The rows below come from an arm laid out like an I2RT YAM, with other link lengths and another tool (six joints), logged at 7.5 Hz.
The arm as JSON. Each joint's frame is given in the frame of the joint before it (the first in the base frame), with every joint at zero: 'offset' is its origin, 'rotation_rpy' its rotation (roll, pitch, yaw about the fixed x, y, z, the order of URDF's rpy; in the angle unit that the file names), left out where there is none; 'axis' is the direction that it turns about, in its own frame. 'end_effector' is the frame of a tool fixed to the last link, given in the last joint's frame.
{
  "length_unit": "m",
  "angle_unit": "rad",
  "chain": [
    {
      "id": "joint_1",
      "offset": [
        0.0,
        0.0,
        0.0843
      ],
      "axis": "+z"
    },
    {
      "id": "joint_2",
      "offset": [
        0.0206,
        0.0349,
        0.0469
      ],
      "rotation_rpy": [
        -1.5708,
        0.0,
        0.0
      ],
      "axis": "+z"
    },
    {
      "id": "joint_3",
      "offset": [
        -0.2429,
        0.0,
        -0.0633
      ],
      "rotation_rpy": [
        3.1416,
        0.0,
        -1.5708
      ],
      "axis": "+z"
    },
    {
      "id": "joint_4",
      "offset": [
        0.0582,
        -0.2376,
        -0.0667
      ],
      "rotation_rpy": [
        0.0,
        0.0,
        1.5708
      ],
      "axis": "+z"
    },
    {
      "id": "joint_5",
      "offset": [
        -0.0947,
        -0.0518,
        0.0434
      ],
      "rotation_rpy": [
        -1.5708,
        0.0,
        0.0
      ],
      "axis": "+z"
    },
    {
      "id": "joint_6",
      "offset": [
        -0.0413,
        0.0,
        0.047
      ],
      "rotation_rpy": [
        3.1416,
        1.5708,
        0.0
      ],
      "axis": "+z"
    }
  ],
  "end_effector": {
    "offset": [
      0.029,
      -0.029,
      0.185
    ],
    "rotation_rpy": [
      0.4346,
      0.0,
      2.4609
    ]
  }
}
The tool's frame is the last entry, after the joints.
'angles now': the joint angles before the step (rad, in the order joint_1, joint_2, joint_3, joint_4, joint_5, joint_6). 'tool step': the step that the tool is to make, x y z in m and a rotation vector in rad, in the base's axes. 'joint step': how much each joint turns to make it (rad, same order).
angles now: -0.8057, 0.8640, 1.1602, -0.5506, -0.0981, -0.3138
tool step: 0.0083, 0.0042, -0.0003, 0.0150, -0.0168, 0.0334
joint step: 0.0045, 0.0126, -0.0068, 0.0219, -0.0336, 0.0147
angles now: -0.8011, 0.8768, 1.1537, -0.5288, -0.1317, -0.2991
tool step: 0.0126, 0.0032, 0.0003, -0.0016, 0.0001, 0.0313
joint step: 0.0253, 0.0313, 0.0094, 0.0226, -0.0055, -0.0027
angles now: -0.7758, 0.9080, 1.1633, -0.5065, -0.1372, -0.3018
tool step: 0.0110, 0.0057, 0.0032, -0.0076, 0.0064, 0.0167
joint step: 0.0462, 0.0254, 0.0252, 0.0004, 0.0311, -0.0023
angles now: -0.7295, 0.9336, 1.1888, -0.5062, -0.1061, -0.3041
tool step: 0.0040, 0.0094, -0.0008, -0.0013, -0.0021, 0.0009
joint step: 0.0523, -0.0158, -0.0129, 0.0006, 0.0497, 0.0131
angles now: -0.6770, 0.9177, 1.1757, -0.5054, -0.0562, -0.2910
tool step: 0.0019, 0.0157, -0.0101, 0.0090, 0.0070, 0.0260
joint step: 0.0435, -0.0372, -0.0426, -0.0053, 0.0162, 0.0072
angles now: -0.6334, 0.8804, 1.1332, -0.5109, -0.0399, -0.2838
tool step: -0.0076, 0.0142, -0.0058, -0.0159, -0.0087, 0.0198
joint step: 0.0177, -0.0755, -0.0680, 0.0085, -0.0001, -0.0081
